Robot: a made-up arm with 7 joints. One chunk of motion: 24 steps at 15 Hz.
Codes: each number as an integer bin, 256 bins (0 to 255) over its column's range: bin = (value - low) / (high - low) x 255, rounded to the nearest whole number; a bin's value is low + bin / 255 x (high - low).
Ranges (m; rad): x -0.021..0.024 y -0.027..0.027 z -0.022..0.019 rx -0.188..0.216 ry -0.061..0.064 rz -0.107..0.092
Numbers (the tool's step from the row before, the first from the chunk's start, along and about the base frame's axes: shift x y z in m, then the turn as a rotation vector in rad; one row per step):
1: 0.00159 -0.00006 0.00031 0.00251 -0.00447 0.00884
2: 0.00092 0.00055 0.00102 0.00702 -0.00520 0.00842
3: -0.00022 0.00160 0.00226 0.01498 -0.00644 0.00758
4: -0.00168 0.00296 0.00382 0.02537 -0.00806 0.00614
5: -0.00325 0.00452 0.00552 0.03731 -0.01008 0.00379
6: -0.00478 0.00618 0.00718 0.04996 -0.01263 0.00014
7: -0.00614 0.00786 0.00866 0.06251 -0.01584 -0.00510
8: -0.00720 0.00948 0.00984 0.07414 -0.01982 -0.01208
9: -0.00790 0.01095 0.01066 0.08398 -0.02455 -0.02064
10: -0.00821 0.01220 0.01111 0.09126 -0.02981 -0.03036
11: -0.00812 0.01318 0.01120 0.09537 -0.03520 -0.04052
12: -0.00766 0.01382 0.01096 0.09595 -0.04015 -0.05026
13: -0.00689 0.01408 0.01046 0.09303 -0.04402 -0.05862
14: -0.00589 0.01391 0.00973 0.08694 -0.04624 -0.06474
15: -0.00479 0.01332 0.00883 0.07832 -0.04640 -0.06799
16: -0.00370 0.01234 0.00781 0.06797 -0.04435 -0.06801
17: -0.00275 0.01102 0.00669 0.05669 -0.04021 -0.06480
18: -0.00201 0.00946 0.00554 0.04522 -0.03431 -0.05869
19: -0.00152 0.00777 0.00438 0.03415 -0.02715 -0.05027
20: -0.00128 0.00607 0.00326 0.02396 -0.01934 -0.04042
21: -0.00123 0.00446 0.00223 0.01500 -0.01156 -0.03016
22: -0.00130 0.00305 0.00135 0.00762 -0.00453 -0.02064
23: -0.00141 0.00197 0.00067 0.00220 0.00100 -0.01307
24: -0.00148 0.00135 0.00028 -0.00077 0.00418 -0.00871
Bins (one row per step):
1: 128 127 139 120 115 148
2: 124 130 143 123 114 148
3: 118 135 151 128 111 147
4: 109 141 161 135 108 145
5: 101 149 171 142 104 142
6: 92 157 181 150 99 137
7: 84 165 191 158 92 131
8: 78 172 198 165 84 122
9: 74 179 203 172 74 111
10: 72 185 206 176 64 98
11: 73 190 206 179 53 85
12: 76 193 205 179 43 73
13: 80 194 202 177 35 62
14: 86 193 197 174 30 54
15: 92 190 192 168 30 50
16: 98 186 185 162 34 50
17: 103 180 178 154 42 54
18: 108 172 171 147 54 62
19: 110 164 164 140 69 73
20: 112 156 157 134 85 85
21: 112 149 151 128 101 98
22: 112 142 145 123 115 111
23: 111 137 141 120 126 120
24: 111 134 139 118 133 126

